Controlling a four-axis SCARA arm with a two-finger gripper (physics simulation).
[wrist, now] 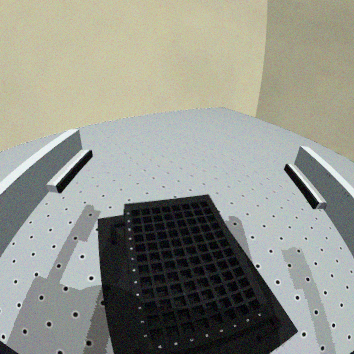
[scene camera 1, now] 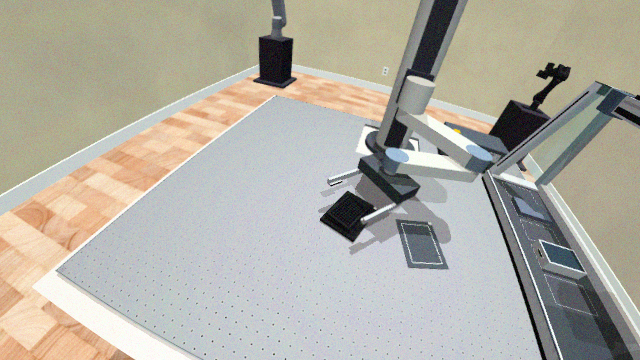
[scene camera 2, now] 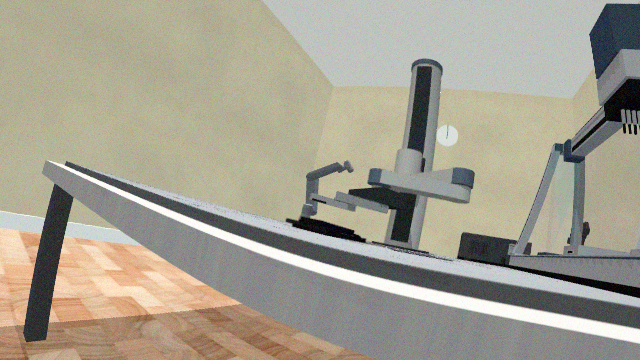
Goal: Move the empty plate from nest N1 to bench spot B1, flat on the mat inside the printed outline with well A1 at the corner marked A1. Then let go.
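Frame: origin at the arm's base, x left, y down, z back, level; centimetres.
Where they show: gripper, fingertip midpoint: (wrist: 192, 146) (scene camera 1: 344, 200) (scene camera 2: 322, 195); arm's base at its link origin: (scene camera 1: 389, 146).
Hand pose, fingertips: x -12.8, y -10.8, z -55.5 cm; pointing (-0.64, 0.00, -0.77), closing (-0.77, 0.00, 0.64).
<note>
Things, the pixels of their top centre, and the offset from my fingertips. "*": a spot on its surface instead. Level surfaces: height alone.
- black empty plate at its top centre: (wrist: 186, 253) (scene camera 2: 328, 222) (scene camera 1: 349, 209) dx +2.2, dy +6.3, dz +2.9 cm
- black nest N1 at a spot on its surface: (scene camera 1: 332, 221) * dx -1.5, dy +7.7, dz -2.4 cm
- spot B1 at a spot on its surface: (scene camera 1: 422, 243) * dx +26.8, dy +9.3, dz +1.5 cm
- framed deck with a blue-topped device, surface height: dy +1.5 cm
The black empty plate (scene camera 1: 352, 208) (wrist: 185, 265) lies on the black nest N1 (scene camera 1: 331, 223) (wrist: 111, 280); whether it is seated fully flat is hard to tell. Its well grid faces up, and the small marks along its edges are too small to read in the wrist view. My gripper (scene camera 1: 351, 200) (scene camera 2: 327, 198) (wrist: 192, 146) is open and empty, raised above the plate, with its fingers spread wider than the plate. The dark mat of spot B1 (scene camera 1: 422, 243) with its white printed outline lies beside the nest and bears no plate. The A1 mark is not readable.
The arm's column (scene camera 1: 417, 50) (scene camera 2: 422, 110) stands behind the nest. A dark box (scene camera 1: 475, 137) (scene camera 2: 482, 247) is near it. A framed deck with a blue-topped device (scene camera 1: 562, 257) runs along the right side in scene camera 1. Other arms stand on dark pedestals (scene camera 1: 275, 59) farther back.
</note>
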